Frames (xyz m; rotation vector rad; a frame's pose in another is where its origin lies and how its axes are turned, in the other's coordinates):
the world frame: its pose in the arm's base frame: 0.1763 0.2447 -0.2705 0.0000 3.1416 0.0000
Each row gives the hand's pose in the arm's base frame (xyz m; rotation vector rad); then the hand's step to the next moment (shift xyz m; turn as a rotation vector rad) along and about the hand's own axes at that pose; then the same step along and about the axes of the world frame.
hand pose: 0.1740 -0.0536 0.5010 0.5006 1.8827 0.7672
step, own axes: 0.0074 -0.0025 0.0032 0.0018 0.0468 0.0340
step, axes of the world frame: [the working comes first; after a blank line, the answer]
step, axes of the arm's base frame: -0.0002 0.0039 -0.0075 0.0304 0.0443 0.0215

0.0002 0.0039 0.0075 -0.0304 0.0443 -0.0215
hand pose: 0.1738 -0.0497 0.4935 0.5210 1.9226 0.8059
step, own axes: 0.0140 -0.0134 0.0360 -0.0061 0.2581 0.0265
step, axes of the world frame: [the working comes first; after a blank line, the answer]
step, axes of the arm's base frame: 0.0254 0.0112 -0.0300 0.0319 0.1829 0.1813

-0.0254 0.0112 0.0300 -0.0319 0.1829 -0.1813
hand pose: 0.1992 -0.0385 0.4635 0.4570 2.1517 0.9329
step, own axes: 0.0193 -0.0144 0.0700 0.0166 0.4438 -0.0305
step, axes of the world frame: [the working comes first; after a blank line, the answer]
step, axes of the arm's base frame: 0.0388 0.0346 -0.0527 -0.0199 0.2935 0.3341

-0.0388 0.0346 0.0527 0.0199 0.2935 -0.3341
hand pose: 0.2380 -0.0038 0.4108 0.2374 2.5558 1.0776
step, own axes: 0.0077 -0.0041 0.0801 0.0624 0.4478 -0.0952
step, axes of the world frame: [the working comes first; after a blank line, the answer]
step, axes of the arm's base frame: 0.0237 0.0521 -0.0567 -0.0871 0.2668 0.3671

-0.0237 0.0521 0.0567 0.0871 0.2668 -0.3671
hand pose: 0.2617 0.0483 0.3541 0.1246 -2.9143 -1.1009
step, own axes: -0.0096 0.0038 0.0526 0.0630 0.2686 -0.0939
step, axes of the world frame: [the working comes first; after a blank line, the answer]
step, axes of the arm's base frame: 0.0067 0.0383 -0.0369 -0.0759 0.1337 0.2476

-0.0067 0.0383 0.0369 0.0759 0.1337 -0.2476
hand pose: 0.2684 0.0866 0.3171 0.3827 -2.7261 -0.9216
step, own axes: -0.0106 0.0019 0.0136 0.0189 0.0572 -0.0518
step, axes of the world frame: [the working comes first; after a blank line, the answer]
step, axes of the arm's base frame: 0.0055 0.0124 -0.0108 -0.0116 0.0090 0.0781

-0.0055 0.0124 0.0108 0.0116 0.0090 -0.0781
